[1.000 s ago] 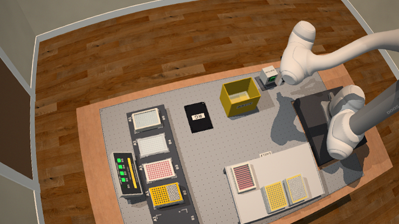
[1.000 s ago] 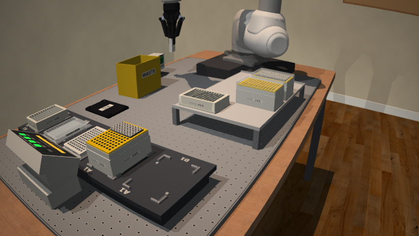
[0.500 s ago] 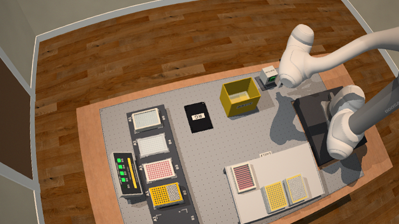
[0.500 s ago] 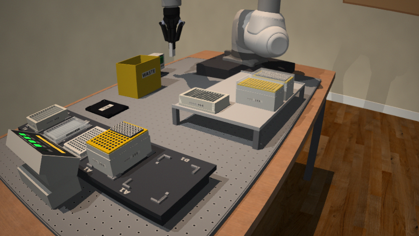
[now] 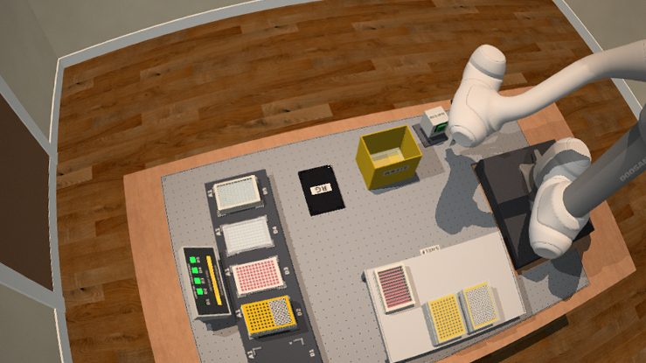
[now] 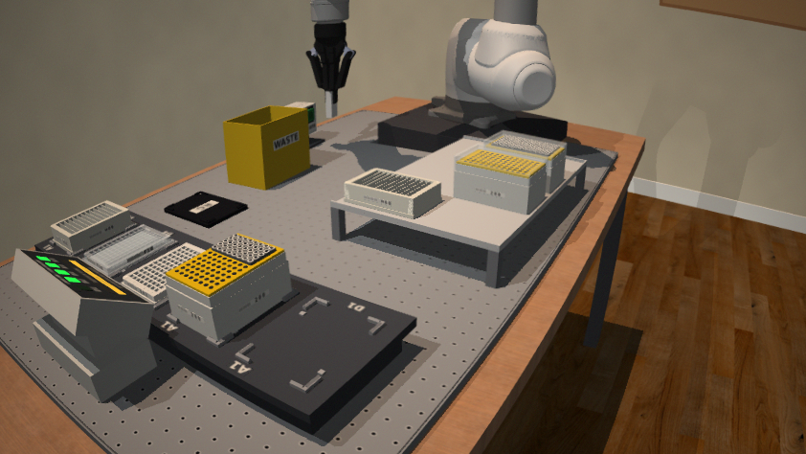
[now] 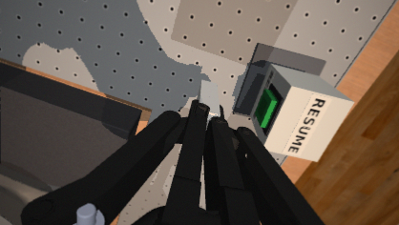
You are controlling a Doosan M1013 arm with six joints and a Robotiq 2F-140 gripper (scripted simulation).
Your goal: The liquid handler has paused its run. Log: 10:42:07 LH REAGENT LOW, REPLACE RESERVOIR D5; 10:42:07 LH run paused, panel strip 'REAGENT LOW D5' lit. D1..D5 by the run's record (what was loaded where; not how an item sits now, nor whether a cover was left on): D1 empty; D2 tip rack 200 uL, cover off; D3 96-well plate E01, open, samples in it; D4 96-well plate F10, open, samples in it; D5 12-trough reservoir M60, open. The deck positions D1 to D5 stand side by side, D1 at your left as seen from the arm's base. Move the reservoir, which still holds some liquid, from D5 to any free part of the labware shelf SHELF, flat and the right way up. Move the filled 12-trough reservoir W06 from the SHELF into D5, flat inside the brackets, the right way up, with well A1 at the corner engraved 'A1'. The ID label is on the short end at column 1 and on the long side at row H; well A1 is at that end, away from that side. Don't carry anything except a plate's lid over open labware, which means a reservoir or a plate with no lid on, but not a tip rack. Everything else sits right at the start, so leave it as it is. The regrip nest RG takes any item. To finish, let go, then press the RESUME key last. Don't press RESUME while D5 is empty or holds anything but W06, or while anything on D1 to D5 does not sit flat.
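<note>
The resume key box lies 70 mm to the right of my hand, 50 mm below it and 20 mm ahead of it. From my hand the other things lie so: waste bin (220 mm ahead, 70 mm below, 20 mm to the left); black RG nest (420 mm ahead, 110 mm below, 70 mm to the left); shelf label (310 mm to the left, 130 mm ahead, 110 mm below).
</note>
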